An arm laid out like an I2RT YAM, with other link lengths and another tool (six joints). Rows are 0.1 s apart.
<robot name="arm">
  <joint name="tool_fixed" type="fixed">
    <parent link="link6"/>
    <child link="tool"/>
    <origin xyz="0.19 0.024 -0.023" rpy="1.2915 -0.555 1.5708"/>
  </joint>
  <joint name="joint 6" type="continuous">
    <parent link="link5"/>
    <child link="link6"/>
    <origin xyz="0.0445 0 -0.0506" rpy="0 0 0"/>
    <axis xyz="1 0 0"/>
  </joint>
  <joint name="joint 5" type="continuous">
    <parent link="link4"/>
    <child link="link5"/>
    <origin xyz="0.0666 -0.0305 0.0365" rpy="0 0 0"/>
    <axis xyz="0 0 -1"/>
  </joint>
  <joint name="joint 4" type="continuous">
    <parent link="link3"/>
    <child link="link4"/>
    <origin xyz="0.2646 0.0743 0.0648" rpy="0 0 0"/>
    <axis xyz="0 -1 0"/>
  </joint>
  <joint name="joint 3" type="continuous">
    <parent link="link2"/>
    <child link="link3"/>
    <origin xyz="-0.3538 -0.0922 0" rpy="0 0 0"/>
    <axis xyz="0 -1 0"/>
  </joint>
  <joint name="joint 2" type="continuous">
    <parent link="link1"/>
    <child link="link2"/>
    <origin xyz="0.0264 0.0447 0.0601" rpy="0 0 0"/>
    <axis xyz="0 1 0"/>
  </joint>
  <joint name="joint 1" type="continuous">
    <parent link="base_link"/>
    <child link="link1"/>
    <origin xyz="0 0 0.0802" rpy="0 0 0"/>
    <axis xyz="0 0 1"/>
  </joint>
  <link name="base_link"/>
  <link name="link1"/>
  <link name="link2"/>
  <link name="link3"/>
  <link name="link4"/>
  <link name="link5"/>
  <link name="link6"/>
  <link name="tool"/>
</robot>
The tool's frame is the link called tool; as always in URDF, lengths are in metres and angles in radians. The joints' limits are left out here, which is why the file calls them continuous.
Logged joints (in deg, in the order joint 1, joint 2, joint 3, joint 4, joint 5, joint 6), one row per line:
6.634, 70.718, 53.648, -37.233, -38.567, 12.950
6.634, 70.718, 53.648, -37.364, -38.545, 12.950
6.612, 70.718, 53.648, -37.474, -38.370, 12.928
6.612, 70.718, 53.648, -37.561, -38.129, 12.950
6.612, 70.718, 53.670, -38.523, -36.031, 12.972
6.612, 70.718, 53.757, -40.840, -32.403, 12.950
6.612, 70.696, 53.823, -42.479, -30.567, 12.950
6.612, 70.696, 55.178, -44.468, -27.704, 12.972
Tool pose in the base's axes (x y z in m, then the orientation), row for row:
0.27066, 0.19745, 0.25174, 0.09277, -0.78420, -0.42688, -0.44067
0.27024, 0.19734, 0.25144, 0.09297, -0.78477, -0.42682, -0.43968
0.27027, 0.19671, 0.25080, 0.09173, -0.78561, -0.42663, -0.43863
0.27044, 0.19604, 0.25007, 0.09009, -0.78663, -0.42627, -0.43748
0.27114, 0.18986, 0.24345, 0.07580, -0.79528, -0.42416, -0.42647
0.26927, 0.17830, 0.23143, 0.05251, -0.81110, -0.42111, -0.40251
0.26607, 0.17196, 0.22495, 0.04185, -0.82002, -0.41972, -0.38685
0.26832, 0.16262, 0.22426, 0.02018, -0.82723, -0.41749, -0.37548
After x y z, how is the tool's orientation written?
As a quaternion, w x y z.
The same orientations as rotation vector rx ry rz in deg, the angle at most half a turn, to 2 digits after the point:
-133.38, -72.61, -74.95
-133.46, -72.59, -74.78
-133.70, -72.61, -74.65
-134.01, -72.62, -74.53
-136.63, -72.87, -73.27
-141.31, -73.37, -70.13
-143.80, -73.60, -67.84
-147.02, -74.20, -66.73

